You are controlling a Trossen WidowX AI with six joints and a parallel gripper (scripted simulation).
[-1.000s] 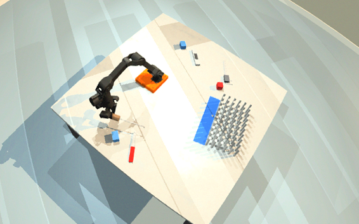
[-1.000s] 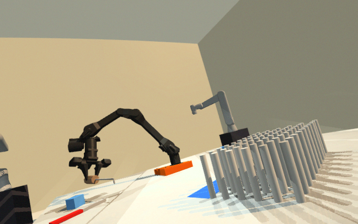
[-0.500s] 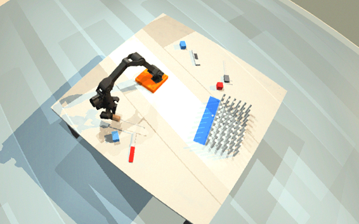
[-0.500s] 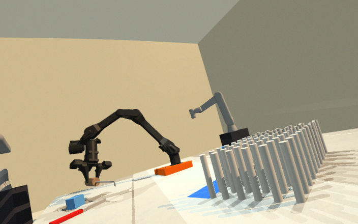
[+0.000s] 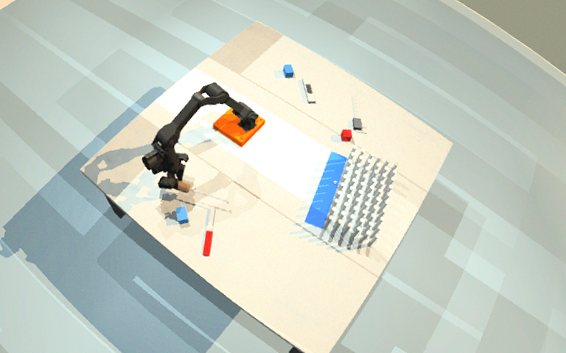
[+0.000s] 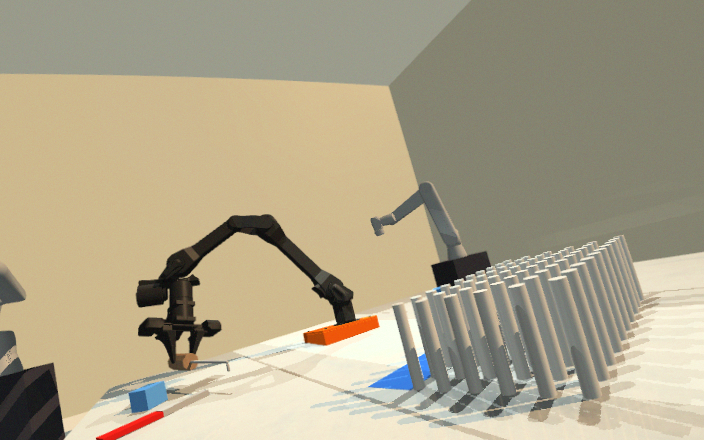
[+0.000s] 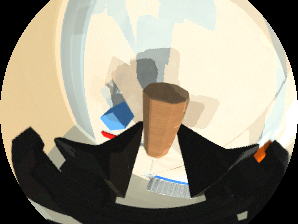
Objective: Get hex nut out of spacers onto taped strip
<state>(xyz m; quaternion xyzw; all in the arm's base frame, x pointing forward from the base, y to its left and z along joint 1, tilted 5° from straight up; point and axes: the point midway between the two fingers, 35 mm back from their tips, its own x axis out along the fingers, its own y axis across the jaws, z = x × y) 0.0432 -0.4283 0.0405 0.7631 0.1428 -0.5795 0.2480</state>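
Now: gripper tip 9 cm short of the hook tool and 5 cm to the right of it. Round my gripper tip: blue taped strip: 49 cm to the left, 40 cm ahead, 6 cm below; then red-handled tool: 21 cm ahead, 5 cm below, 2 cm to the right; then red block: 75 cm to the left, 28 cm ahead, 4 cm below.
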